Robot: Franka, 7 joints.
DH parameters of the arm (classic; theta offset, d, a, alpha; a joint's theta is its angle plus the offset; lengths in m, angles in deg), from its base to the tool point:
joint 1: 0 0.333 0 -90
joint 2: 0 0 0 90
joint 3: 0 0.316 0.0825 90
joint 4: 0 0 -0.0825 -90
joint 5: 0 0.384 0 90
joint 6: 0 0 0.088 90
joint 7: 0 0.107 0 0
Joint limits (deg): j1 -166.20..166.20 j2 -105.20..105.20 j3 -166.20..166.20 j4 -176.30..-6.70 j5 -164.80..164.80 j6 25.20..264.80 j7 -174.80..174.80
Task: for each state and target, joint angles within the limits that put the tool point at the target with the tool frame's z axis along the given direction. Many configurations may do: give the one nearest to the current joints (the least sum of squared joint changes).
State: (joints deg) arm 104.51 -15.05 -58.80 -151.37 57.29 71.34 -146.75
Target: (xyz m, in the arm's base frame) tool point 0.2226 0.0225 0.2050 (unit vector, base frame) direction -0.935 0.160 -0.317
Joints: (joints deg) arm 94.95 17.16 -89.50 -158.65 19.47 83.28 -146.75
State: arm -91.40 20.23 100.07 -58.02 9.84 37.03 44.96
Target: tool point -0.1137 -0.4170 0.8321 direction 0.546 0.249 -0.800
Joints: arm -139.70 35.47 89.37 -20.58 0.90 29.97 44.96
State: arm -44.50 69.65 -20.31 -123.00 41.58 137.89 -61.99
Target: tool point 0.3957 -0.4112 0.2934 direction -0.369 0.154 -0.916
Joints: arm -23.33 20.30 -23.31 -110.80 -1.62 107.89 -61.99
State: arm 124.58 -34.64 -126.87 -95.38 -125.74 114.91 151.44
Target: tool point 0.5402 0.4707 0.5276 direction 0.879 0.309 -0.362
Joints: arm 166.20 -50.91 -98.27 -86.37 -116.01 129.68 151.44
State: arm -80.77 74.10 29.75 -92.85 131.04 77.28 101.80
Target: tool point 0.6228 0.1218 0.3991 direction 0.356 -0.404 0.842
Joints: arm -47.96 72.24 76.45 -111.44 136.84 64.78 101.80
